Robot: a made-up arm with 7 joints.
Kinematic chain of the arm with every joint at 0, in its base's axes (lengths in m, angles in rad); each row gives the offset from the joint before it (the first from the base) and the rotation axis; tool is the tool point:
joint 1: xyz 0 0 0.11 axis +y
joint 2: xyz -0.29 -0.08 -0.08 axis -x
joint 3: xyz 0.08 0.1 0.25 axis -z
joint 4: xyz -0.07 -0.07 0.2 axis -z
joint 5: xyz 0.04 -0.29 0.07 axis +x
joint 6: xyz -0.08 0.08 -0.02 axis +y
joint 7: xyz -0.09 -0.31 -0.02 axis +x
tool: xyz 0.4 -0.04 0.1
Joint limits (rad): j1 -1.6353..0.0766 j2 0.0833..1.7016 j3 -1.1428..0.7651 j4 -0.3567..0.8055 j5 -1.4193..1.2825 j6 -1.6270..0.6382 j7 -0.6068..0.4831
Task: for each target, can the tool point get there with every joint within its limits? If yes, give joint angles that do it. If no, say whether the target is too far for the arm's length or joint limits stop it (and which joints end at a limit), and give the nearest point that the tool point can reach.
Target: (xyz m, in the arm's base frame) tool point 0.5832 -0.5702 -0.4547
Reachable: no: joint limits stop it (at a limit: joint 1, joint 2, joint 4, joint 6, joint 7) | nearest point -0.0875 -0.3869 -0.4073 | short by 0.697 m
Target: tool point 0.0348 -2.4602 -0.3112
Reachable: no: too far | nearest point -0.3519 -0.7435 -0.1918 | short by 1.764 m
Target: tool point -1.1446 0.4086 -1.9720
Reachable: no: too far | nearest point -0.5812 0.1828 -0.8889 | short by 1.242 m
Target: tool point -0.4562 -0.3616 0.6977
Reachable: yes | joints -0.1892 0.4882 0.4788 -0.1657 0.6434 -0.5991 0.1198
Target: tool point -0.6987 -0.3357 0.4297
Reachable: yes | joints -0.5800 0.6470 0.0417 0.2248 0.9925 -1.0489 0.2488
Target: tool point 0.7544 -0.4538 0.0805
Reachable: no: joint limits stop it (at a limit: joint 1, joint 2, joint 3, joint 5, joint 7) | nearest point 0.4531 -0.3022 0.3183 | short by 0.413 m
